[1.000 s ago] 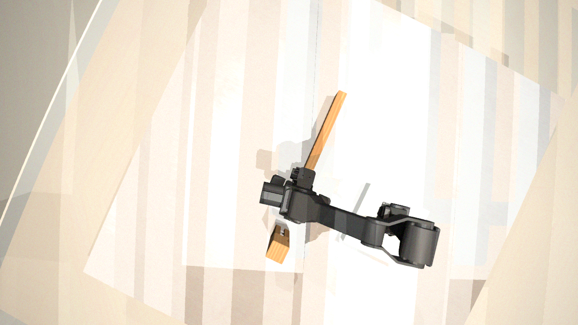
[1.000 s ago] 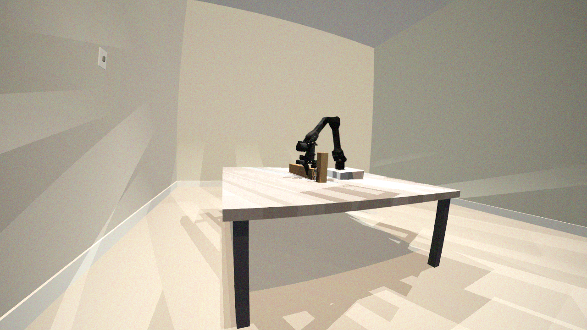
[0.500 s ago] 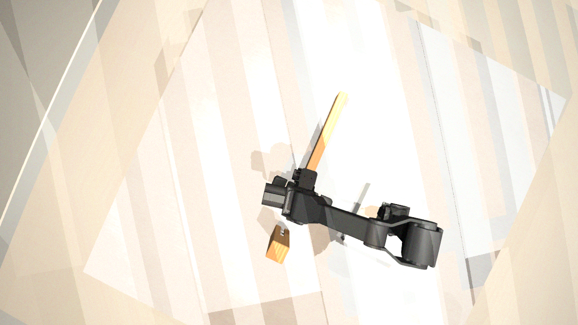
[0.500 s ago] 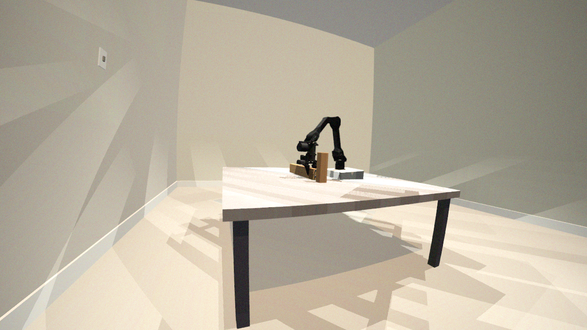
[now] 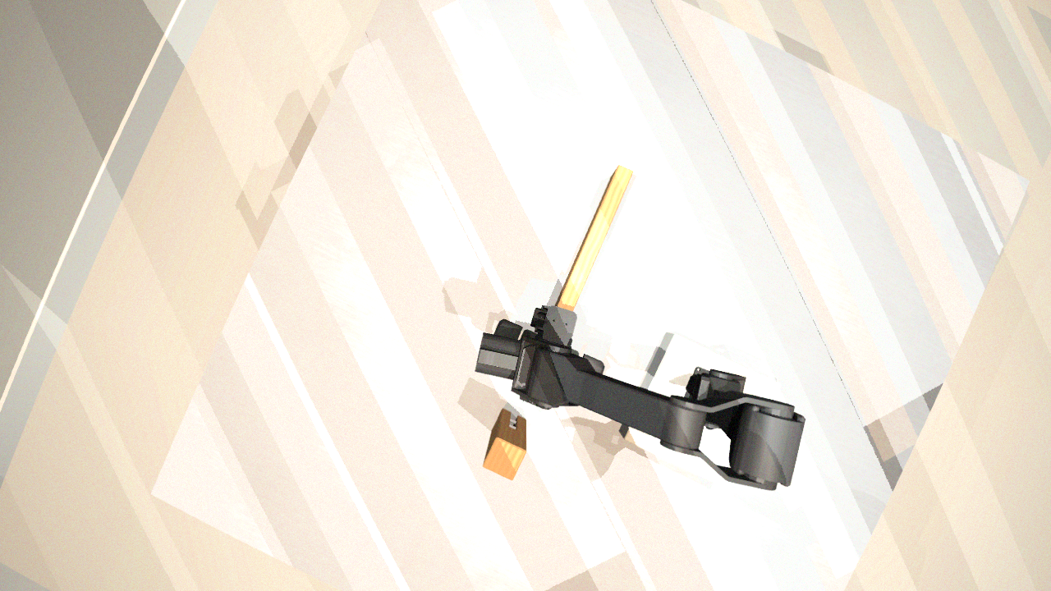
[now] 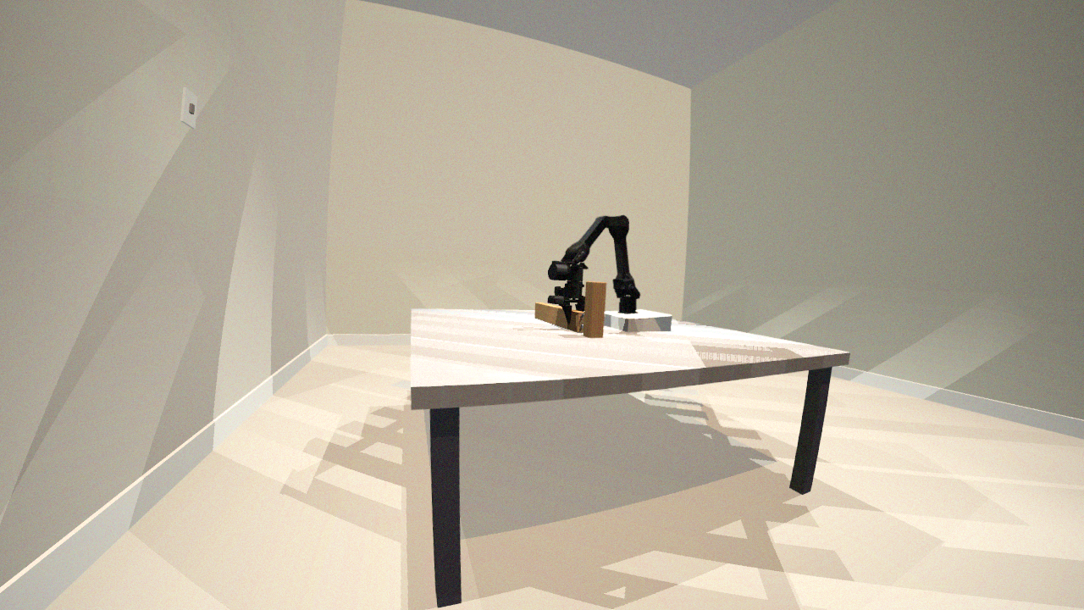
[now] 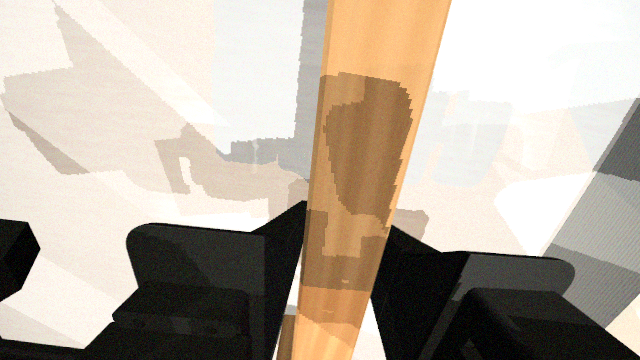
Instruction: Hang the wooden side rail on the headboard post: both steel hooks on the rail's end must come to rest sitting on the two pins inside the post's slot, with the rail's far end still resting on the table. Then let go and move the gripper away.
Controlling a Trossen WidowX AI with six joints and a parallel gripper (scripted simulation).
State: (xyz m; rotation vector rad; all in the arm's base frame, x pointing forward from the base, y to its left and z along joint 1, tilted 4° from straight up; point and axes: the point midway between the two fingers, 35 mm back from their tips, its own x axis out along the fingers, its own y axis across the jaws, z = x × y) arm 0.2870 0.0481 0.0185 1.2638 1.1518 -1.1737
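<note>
Right now my gripper tip is 15 cm to the right of the headboard post, 6 cm below it and 1 cm short of it.
</note>
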